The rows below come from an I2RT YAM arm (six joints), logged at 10 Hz.
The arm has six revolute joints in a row. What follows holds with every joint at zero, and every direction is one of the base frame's.
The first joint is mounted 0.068 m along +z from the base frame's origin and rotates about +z.
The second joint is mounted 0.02 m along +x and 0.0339 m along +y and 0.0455 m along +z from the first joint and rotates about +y.
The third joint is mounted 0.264 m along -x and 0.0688 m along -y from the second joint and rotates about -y.
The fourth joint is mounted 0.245 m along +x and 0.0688 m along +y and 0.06 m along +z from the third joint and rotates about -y.
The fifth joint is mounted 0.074 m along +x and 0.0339 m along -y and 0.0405 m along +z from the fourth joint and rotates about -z.
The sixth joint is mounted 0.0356 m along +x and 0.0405 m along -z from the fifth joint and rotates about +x.
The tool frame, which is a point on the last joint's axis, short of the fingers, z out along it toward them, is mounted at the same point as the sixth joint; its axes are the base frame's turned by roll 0, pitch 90 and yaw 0 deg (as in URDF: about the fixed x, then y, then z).
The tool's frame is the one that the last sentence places.
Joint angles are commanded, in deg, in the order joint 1, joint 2, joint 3, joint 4, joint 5, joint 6. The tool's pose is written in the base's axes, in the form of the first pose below.
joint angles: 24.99, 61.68, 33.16, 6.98, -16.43, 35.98
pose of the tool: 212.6 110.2 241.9 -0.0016 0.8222 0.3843 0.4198
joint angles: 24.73, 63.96, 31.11, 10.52, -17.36, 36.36
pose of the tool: 215.7 111.0 227.2 -0.0004 0.8254 0.3877 0.4103
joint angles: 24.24, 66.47, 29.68, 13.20, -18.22, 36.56
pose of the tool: 219.3 111.0 213.7 0.0024 0.8307 0.3879 0.3993
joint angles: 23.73, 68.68, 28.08, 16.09, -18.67, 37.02
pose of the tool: 221.6 109.9 200.9 0.0089 0.8345 0.3876 0.3915
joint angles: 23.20, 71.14, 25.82, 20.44, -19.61, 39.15
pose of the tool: 222.5 108.3 186.1 0.0245 0.8352 0.3973 0.3794
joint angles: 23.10, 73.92, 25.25, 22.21, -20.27, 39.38
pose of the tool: 225.0 109.4 175.0 0.0268 0.8416 0.3967 0.3656
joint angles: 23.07, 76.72, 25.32, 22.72, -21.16, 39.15
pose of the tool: 227.9 111.0 165.0 0.0256 0.8504 0.3942 0.3476
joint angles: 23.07, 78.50, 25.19, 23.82, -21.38, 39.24
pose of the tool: 229.6 111.9 158.8 0.0268 0.8535 0.3933 0.3408
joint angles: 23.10, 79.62, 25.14, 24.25, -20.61, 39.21
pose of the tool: 230.9 112.1 154.6 0.0313 0.8571 0.3864 0.3393
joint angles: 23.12, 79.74, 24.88, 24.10, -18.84, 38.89
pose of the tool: 230.6 110.9 152.4 0.0375 0.8606 0.3731 0.3446
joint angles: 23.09, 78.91, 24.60, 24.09, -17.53, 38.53
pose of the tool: 229.6 109.5 154.3 0.0399 0.8593 0.3657 0.3553
